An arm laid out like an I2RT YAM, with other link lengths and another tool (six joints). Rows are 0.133 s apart.
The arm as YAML. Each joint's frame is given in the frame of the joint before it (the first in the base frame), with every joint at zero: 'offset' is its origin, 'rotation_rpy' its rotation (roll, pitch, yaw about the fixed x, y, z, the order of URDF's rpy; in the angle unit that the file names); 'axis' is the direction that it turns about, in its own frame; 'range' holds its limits. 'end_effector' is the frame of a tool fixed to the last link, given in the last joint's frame.
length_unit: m
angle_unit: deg
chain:
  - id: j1
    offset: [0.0, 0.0, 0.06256]
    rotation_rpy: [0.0, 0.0, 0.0]
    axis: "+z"
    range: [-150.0, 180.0]
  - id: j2
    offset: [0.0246, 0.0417, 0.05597]
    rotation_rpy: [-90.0, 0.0, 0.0]
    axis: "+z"
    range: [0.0, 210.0]
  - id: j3
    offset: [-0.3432, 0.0, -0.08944]
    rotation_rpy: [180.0, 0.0, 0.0]
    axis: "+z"
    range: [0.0, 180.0]
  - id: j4
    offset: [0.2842, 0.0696, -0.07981]
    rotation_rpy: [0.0, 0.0, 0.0]
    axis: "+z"
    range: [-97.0, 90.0]
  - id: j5
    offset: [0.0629, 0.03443, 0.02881]
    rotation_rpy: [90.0, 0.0, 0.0]
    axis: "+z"
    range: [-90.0, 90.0]
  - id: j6
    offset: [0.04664, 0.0, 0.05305]
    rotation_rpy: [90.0, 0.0, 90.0]
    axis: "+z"
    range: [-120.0, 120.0]
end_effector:
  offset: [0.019, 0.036, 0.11]
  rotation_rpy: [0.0, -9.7, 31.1]
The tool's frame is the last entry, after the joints.
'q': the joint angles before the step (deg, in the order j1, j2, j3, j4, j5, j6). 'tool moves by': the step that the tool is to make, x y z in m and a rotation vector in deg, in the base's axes. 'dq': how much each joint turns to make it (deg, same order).
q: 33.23 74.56 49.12 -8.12 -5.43 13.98
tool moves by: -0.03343 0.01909 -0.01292 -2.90 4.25 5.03
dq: 5.67 0.14 0.07 -5.03 0.42 0.50
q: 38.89 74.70 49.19 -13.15 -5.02 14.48
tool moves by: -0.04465 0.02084 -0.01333 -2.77 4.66 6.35
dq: 7.37 -0.03 -0.37 -4.82 0.03 1.51
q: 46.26 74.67 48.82 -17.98 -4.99 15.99
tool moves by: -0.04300 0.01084 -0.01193 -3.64 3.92 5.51
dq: 7.04 0.03 -0.37 -4.78 0.58 1.55
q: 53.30 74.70 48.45 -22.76 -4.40 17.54
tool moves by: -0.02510 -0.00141 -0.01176 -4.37 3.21 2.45
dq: 3.87 0.98 0.02 -4.37 0.76 1.20
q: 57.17 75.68 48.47 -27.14 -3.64 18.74
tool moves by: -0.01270 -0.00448 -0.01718 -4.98 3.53 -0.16
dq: 1.75 2.76 0.00 -3.24 0.73 1.80
